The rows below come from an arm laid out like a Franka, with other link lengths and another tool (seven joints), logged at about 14 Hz.
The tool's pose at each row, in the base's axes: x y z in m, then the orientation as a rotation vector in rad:
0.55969 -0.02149 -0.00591 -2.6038 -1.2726 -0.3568
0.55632 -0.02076 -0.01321 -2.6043 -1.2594 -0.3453
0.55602 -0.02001 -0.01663 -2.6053 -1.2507 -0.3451
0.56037 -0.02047 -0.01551 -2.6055 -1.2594 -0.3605
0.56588 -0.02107 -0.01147 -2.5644 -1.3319 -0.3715
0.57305 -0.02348 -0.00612 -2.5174 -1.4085 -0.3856
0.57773 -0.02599 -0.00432 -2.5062 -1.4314 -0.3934
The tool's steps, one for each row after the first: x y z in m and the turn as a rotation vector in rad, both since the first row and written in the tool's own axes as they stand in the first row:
-0.00374 -0.00245 0.00672 0.0078 -0.0033 0.0097
-0.00442 -0.00283 0.01015 0.0094 -0.0017 0.0157
-0.00183 0.00080 0.00947 0.0008 0.0046 0.0086
0.00227 0.00517 0.00613 0.0090 0.0103 -0.0478
0.00641 0.01183 0.00120 0.0173 0.0183 -0.1089
0.00790 0.01689 -0.00070 0.0156 0.0211 -0.1269

